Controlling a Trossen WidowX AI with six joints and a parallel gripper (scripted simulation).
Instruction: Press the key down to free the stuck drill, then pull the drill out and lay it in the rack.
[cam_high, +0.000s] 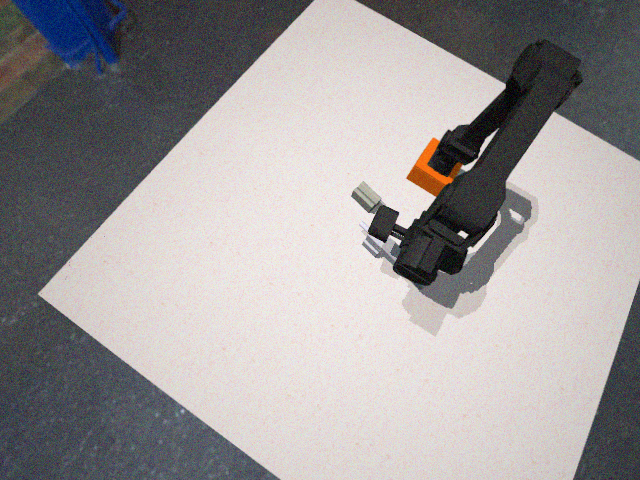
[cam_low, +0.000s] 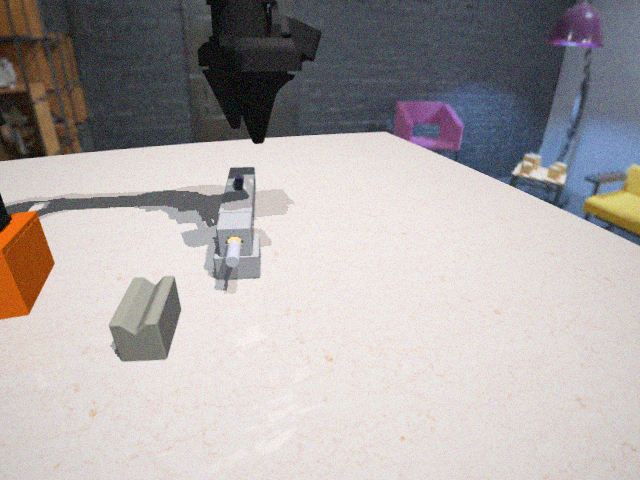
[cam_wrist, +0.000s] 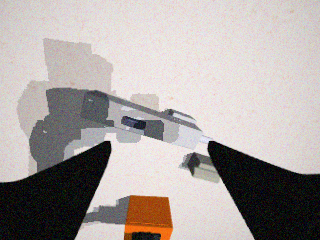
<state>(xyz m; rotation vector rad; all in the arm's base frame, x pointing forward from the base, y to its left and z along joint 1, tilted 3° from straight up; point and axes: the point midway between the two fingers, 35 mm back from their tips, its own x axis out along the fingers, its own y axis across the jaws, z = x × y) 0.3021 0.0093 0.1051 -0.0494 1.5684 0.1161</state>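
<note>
Right now the drill is 30 mm behind my gripper tip, 50 mm to the right of it and 90 mm below it. Also, from my gripper tip: grey v-notched rack (120 mm behind, 140 mm to the right, 130 mm below); dark key (10 mm behind, 30 mm to the left, 90 mm below).
</note>
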